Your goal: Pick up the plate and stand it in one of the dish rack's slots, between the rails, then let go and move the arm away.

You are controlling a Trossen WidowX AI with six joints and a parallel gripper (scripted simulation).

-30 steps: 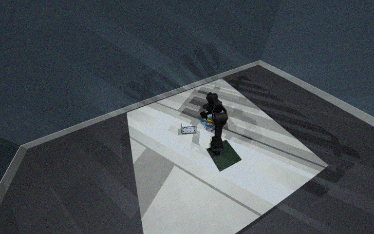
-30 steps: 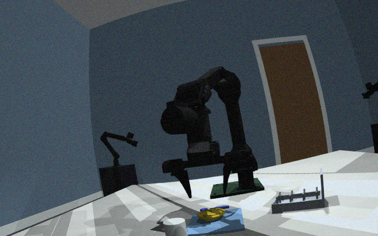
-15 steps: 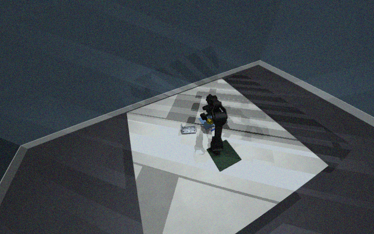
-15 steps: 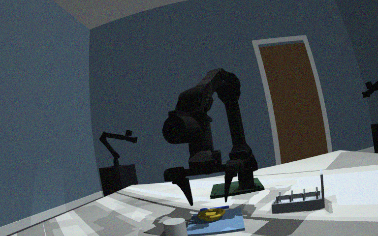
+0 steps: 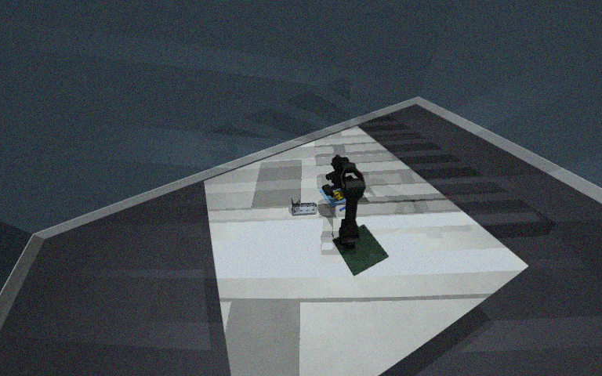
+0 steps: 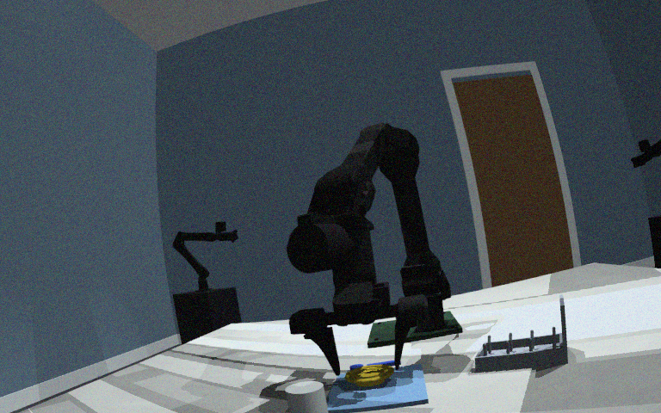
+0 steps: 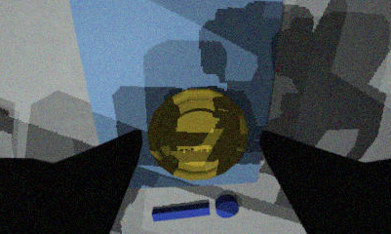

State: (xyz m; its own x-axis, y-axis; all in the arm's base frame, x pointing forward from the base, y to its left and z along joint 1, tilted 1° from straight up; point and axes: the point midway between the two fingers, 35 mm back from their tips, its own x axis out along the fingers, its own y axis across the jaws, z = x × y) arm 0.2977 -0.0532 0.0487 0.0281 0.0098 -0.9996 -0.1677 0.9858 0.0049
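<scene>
Now: the yellow plate 10 mm below my gripper tip. Round my gripper tip: blue mat: 20 mm to the left, 20 mm below, 20 mm ahead; then grey dish rack: 220 mm to the left, 40 mm behind.
</scene>
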